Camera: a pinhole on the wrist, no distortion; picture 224 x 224 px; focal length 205.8 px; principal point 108.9 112.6 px. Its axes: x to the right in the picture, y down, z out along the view. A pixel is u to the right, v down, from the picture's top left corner.
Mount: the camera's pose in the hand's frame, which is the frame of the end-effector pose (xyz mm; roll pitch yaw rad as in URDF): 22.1 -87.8 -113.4 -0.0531 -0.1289 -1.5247
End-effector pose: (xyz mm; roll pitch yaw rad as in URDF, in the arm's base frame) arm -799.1 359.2 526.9 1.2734 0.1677 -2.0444
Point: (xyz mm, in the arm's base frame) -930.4 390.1 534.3
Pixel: 84.5 111.1
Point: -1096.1 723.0 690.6
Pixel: 100.2 16.3
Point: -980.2 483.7 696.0
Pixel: 37.7 64.3
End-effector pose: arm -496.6 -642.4 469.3 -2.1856 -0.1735 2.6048
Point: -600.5 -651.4 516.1
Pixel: 102.2 198.4
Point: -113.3 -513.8 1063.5
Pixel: behind the camera
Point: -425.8 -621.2 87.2
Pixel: outside the picture
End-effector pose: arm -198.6 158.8 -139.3 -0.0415 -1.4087 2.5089
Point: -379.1 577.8 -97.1
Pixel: behind the camera
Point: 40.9 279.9 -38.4
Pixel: outside the picture
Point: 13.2 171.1 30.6
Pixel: 178.1 183.9
